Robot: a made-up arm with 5 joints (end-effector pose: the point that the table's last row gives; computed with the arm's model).
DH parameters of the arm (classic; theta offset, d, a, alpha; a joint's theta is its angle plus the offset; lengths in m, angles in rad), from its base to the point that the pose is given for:
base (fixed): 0 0.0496 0 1.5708
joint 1: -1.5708 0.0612 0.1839 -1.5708
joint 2: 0 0.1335 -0.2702 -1.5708
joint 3: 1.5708 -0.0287 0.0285 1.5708
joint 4: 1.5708 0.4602 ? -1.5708
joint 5: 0 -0.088 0.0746 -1.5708
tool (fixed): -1.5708 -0.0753 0 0
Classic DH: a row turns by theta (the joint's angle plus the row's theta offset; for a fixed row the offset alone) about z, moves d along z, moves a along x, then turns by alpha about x.
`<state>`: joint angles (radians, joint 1 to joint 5).
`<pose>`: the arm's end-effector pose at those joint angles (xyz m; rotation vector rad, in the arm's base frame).
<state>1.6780 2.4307 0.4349 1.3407 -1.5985</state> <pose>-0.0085 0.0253 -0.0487 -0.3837 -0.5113 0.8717</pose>
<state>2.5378 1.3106 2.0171 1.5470 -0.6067</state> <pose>0.3571 -0.4473 -0.1768 -0.8494 -0.7370 -0.6901</pose>
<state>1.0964 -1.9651 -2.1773 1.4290 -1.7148</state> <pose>0.6672 0.4348 0.3441 -0.9432 -2.5929 -1.3620</pose>
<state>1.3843 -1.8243 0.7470 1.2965 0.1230</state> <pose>0.2120 -0.2956 -0.1106 -0.5645 -1.3302 -2.6604</pose>
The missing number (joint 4, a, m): 0.1206
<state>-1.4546 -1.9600 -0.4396 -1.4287 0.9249</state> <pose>-0.0032 -0.2568 -0.0354 -0.6279 2.5992 1.5784</pose>
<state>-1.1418 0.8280 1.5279 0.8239 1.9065</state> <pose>-0.0272 -0.1224 0.2897 0.5477 1.6055 -2.3358</pose>
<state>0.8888 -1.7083 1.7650 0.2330 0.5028</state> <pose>0.1366 0.3327 -0.4933 -0.1917 0.1177 -1.9811</pose>
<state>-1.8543 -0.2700 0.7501 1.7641 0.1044</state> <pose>-0.3816 -0.1080 0.2534 -2.1569 1.3783 -0.5002</pose>
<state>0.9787 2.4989 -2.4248 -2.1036 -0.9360</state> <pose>0.9737 -0.3234 0.0697 -0.3968 -1.2871 -1.5894</pose>
